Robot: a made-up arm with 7 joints. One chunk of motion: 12 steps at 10 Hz.
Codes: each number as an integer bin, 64 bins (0 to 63) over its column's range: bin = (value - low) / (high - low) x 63, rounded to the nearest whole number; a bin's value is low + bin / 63 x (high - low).
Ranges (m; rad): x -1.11..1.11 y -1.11..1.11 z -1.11..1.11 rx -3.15..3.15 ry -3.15..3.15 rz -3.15..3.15
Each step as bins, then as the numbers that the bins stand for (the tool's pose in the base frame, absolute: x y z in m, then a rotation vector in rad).
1 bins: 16 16 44 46 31 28
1 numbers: -0.5462 -0.5462 0.4405 1.4500 -0.0500 -0.3500
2 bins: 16 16 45 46 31 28
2 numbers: -0.5462 -0.5462 0.4757 1.4500 -0.0500 -0.3500
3 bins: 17 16 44 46 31 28
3 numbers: -0.5110 -0.5462 0.4405 1.4500 -0.0500 -0.3500
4 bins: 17 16 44 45 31 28
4 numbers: -0.5110 -0.5462 0.4405 1.3500 -0.0500 -0.3500
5 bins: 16 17 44 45 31 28
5 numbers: -0.5462 -0.5110 0.4405 1.3500 -0.0500 -0.3500
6 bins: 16 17 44 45 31 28
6 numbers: -0.5462 -0.5110 0.4405 1.3500 -0.0500 -0.3500
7 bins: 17 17 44 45 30 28
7 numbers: -0.5110 -0.5110 0.4405 1.3500 -0.1500 -0.3500
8 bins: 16 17 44 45 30 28
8 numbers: -0.5462 -0.5110 0.4405 1.3500 -0.1500 -0.3500
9 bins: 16 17 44 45 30 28
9 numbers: -0.5462 -0.5110 0.4405 1.3500 -0.1500 -0.3500
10 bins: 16 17 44 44 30 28
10 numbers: -0.5462 -0.5110 0.4405 1.2500 -0.1500 -0.3500
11 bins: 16 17 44 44 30 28
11 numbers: -0.5462 -0.5110 0.4405 1.2500 -0.1500 -0.3500
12 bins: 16 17 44 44 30 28
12 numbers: -0.5462 -0.5110 0.4405 1.2500 -0.1500 -0.3500
